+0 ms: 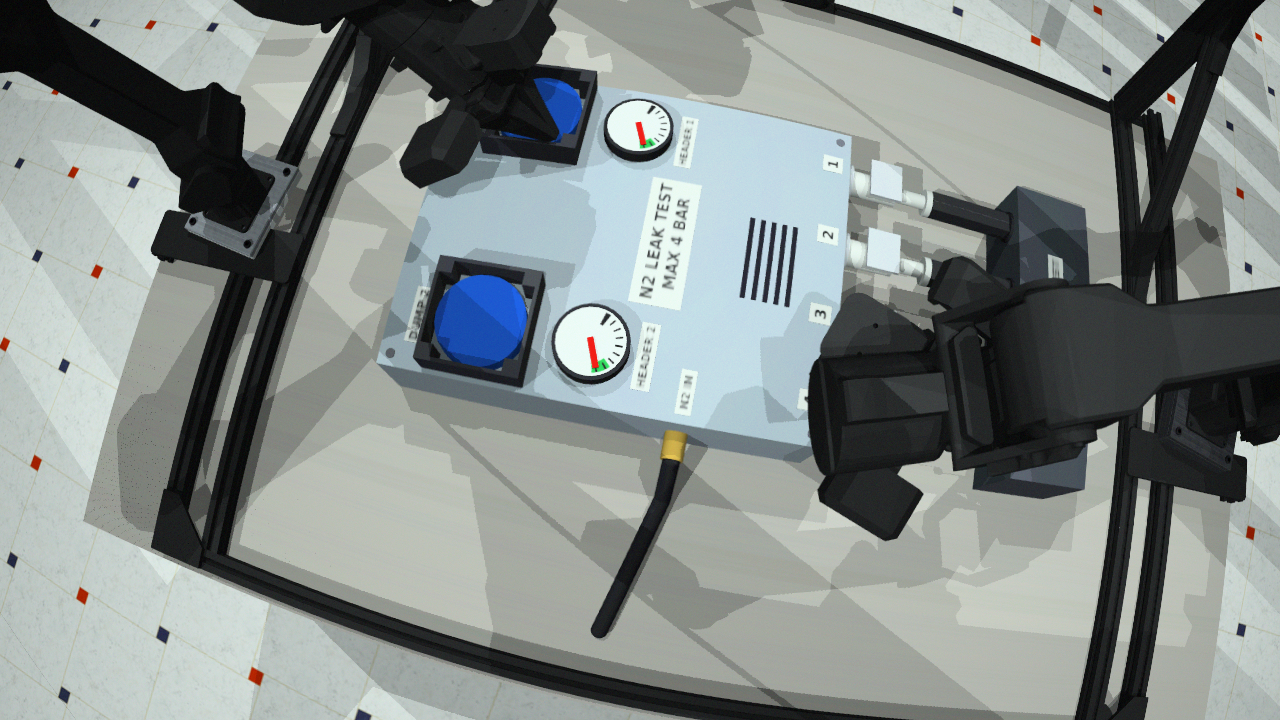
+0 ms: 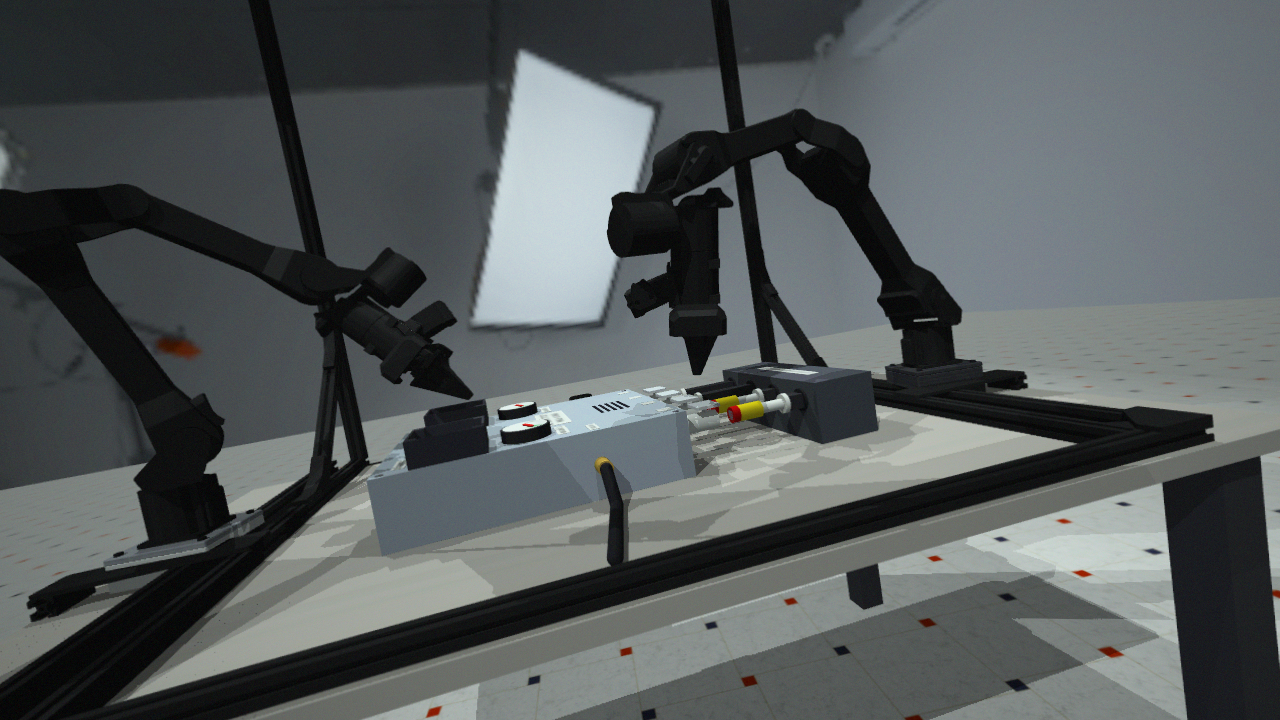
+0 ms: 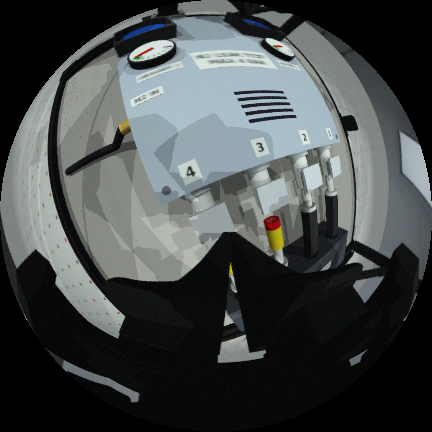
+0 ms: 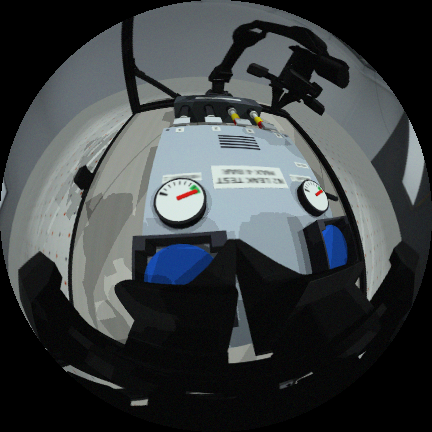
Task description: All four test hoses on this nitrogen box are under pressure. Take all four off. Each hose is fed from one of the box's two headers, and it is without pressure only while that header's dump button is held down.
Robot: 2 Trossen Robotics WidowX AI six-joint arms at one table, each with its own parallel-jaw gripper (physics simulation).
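Places are measured from the left arm's base along level axes (x down, y ahead, z right), in centimetres.
Where they show: left gripper, fingertip midpoint: [image 2: 697, 374] [image 3: 228, 237] [image 4: 271, 112]; right gripper, fingertip midpoint: [image 1: 554, 137] [image 2: 471, 397] [image 4: 232, 244]; left arm's base, origin of the base link: [image 1: 1209, 410] [image 2: 930, 364] [image 4: 217, 91]; right arm's base, origin of the base link: [image 1: 238, 197] [image 2: 189, 532].
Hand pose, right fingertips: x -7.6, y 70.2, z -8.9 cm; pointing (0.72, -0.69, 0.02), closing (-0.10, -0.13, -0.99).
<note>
Things, the pixels of their top centre, and the offset from my right fingertips. "spot": a spot on its surface instead.
- Hose 3, surface spot: [image 3: 274, 239] spot: dy -35.3, dx +6.0, dz -0.9 cm
- hose 4, surface spot: [image 2: 750, 411] spot: dy -37.0, dx +6.8, dz -8.2 cm
- upper blue dump button, middle of its top: [image 1: 539, 110] [image 4: 181, 283] dy +3.4, dx +2.8, dz +3.5 cm
- lower button, middle of its top: [image 1: 479, 319] [image 4: 335, 249] dy -1.2, dx +2.8, dz -15.0 cm
- black N2 inlet hose, surface spot: [image 1: 640, 546] [image 2: 615, 514] spot: dy -19.0, dx +11.1, dz -24.7 cm
- brass fitting, surface spot: [image 1: 674, 445] spot: dy -18.0, dx +7.5, dz -16.6 cm
The pale blue nitrogen box [image 1: 716, 179] [image 2: 528, 488] has hoses 1 [image 1: 971, 214] [image 3: 331, 215] and 2 [image 3: 310, 232] on their ports. Hose 3 [image 3: 274, 239] and hose 4 [image 2: 750, 411] are off, their red and yellow ends apart from the ports. My right gripper [image 1: 552, 137] [image 2: 469, 395] [image 4: 232, 244] is shut and empty, its tip just above the upper blue dump button [image 1: 562, 105] [image 4: 175, 260]. The lower button [image 1: 480, 319] is free. Both gauges [image 1: 638, 129] [image 1: 590, 342] point at green. My left gripper [image 2: 698, 371] [image 3: 228, 237] is shut and empty, above the port side.
The dark hose block [image 1: 1038, 223] [image 2: 836, 407] stands beyond the ports. A black N2 inlet hose [image 1: 640, 546] [image 2: 614, 510] runs from a brass fitting [image 1: 674, 445] at the box's lower side. Black frame rails [image 1: 447, 649] edge the table.
</note>
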